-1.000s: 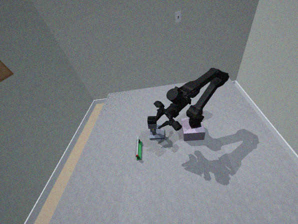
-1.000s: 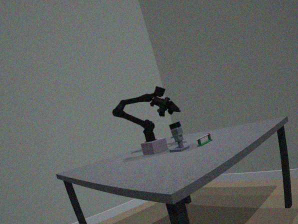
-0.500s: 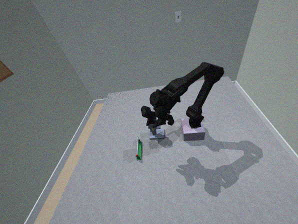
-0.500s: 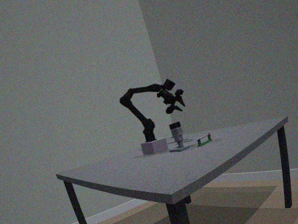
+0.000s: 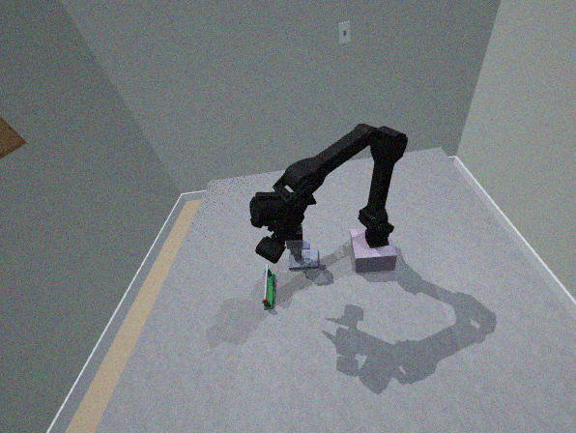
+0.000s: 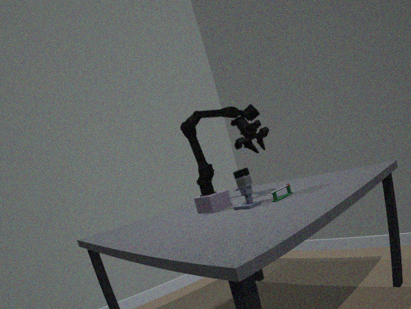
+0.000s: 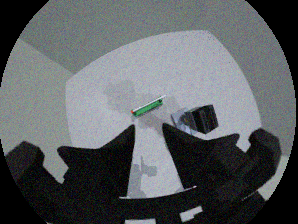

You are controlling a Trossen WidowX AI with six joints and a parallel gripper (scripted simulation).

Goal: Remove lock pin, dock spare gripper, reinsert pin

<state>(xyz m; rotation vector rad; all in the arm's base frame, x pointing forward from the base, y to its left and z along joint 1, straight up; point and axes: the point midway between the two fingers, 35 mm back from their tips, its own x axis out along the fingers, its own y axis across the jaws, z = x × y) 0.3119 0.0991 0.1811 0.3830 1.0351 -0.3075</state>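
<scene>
My gripper tip is now 21 cm above the green cradle, 7 cm short of it and 2 cm to the left of it. From my gripper tip the other things lie so: socket: 19 cm below, 12 cm to the right, 6 cm behind; then spare gripper: 13 cm to the right, 11 cm below, 5 cm behind.
</scene>
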